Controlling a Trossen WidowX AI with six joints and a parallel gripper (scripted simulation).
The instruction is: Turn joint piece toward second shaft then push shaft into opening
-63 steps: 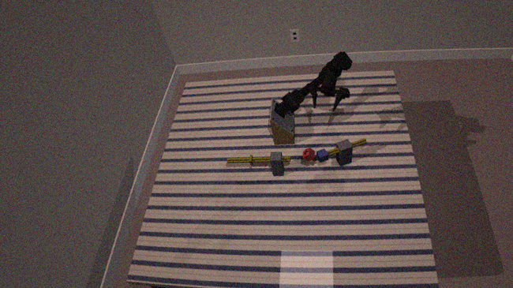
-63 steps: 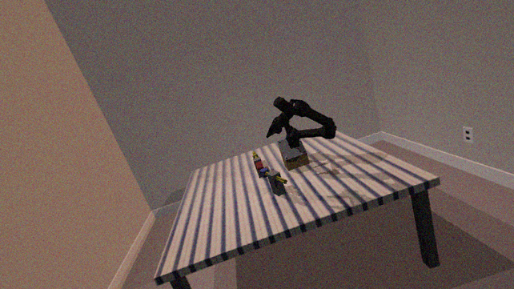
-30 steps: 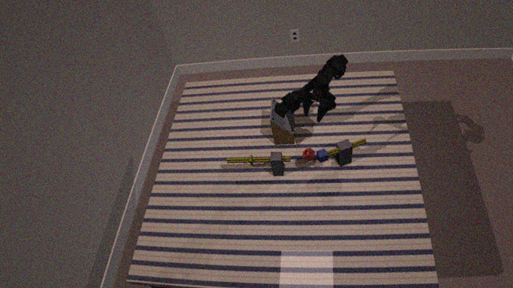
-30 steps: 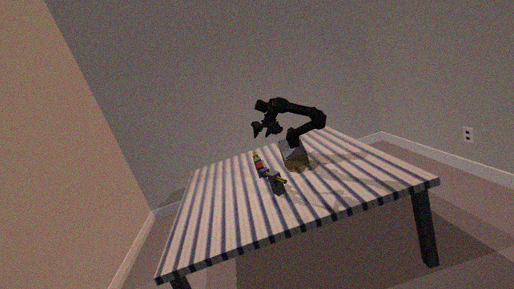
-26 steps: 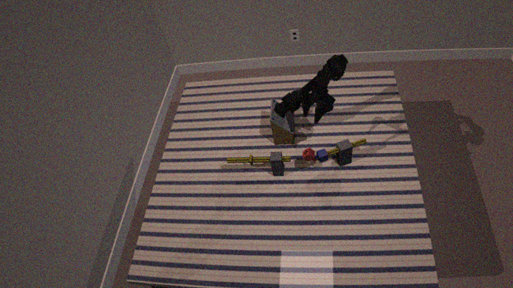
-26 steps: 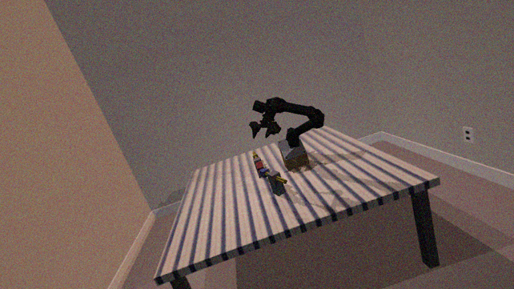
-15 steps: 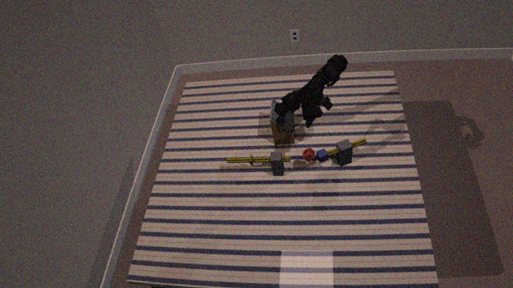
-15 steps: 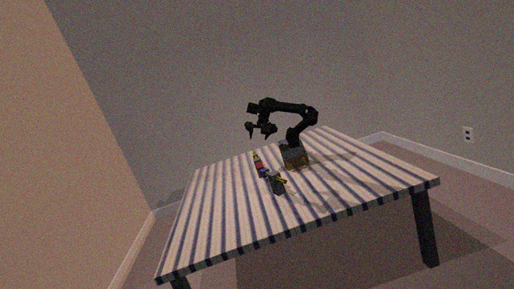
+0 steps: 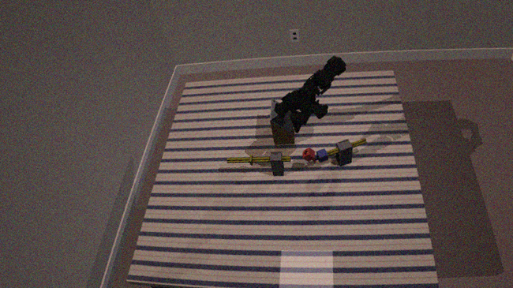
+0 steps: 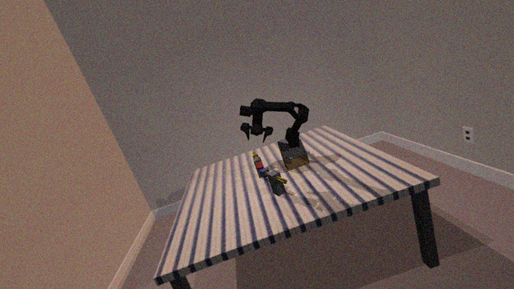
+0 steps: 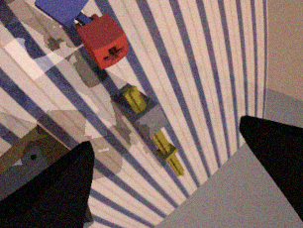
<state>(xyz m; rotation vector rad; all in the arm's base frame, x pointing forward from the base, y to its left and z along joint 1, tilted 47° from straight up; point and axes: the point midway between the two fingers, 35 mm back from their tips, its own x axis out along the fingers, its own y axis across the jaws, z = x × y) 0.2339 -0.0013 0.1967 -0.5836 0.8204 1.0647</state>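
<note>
My gripper tip is now 2 cm short of the red square joint piece, 3 cm to the right of it and 15 cm above it.
</note>
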